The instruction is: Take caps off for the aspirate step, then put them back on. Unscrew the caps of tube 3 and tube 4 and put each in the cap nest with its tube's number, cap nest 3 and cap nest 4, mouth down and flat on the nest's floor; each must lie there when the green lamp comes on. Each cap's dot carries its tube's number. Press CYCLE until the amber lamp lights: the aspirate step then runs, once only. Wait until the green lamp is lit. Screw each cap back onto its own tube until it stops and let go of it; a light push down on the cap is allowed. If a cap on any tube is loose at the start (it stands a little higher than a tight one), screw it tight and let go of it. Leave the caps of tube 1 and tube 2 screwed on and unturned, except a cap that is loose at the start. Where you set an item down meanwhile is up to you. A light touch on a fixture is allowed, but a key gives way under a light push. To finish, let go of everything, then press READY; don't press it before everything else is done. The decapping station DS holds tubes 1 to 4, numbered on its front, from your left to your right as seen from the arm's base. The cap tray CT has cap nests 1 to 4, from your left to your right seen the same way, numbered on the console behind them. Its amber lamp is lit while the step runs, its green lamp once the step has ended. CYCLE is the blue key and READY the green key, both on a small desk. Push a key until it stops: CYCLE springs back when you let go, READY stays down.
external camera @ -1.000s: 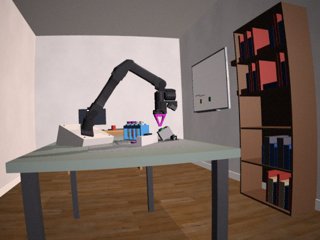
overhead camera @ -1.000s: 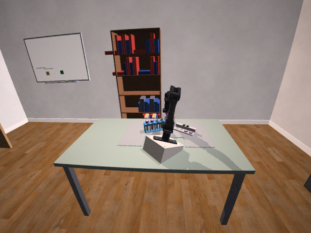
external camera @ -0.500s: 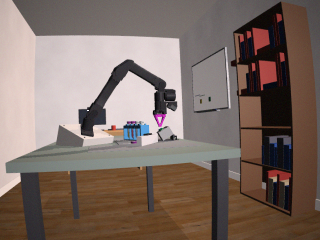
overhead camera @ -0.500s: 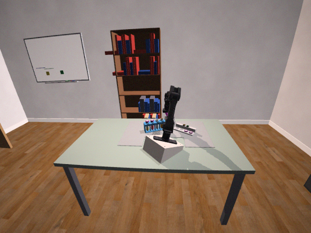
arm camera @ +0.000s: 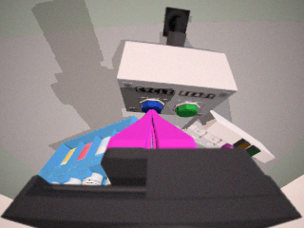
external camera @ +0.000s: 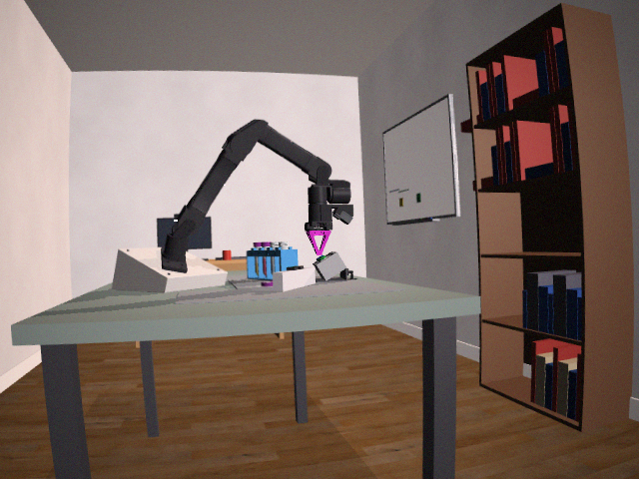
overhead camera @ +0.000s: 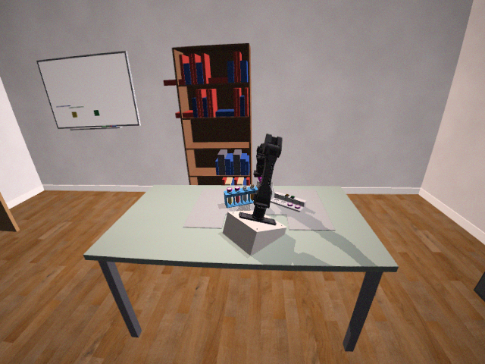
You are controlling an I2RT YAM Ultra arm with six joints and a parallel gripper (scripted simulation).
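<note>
My hand is 2 cm above the blue cycle key. The rest, counted from my hand: purple cap 22 cm behind, 20 cm to the right, 7 cm below; grey key desk 1 cm ahead, 2 cm to the right, 3 cm below; green ready key 1 cm behind, 4 cm to the right, 2 cm below.
</note>
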